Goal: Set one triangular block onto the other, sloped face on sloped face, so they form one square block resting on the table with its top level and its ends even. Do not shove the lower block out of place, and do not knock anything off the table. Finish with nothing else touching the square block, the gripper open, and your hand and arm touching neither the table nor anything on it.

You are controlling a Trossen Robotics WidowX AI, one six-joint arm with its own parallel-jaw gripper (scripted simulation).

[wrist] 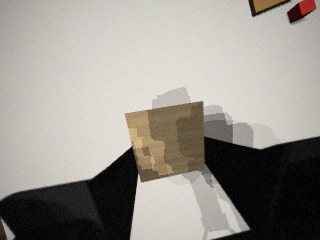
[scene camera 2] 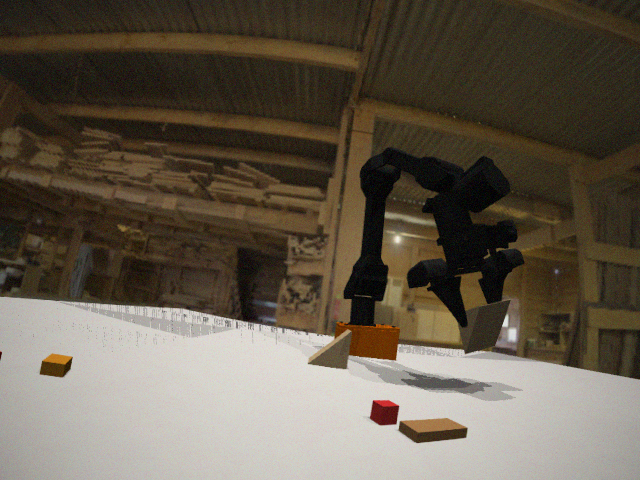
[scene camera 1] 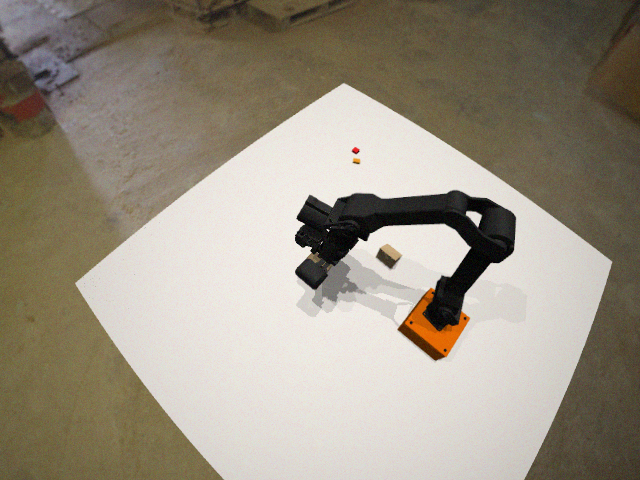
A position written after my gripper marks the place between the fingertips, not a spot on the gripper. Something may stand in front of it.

Observation:
My gripper [scene camera 2: 481, 323] holds a tan triangular block [scene camera 2: 484, 322]. Also in view: a tan triangular block [scene camera 2: 336, 354] and a flat brown slab [scene camera 2: 428, 430].
My gripper also shows in the wrist view [wrist: 166, 144] and in scene camera 1 [scene camera 1: 317, 271].

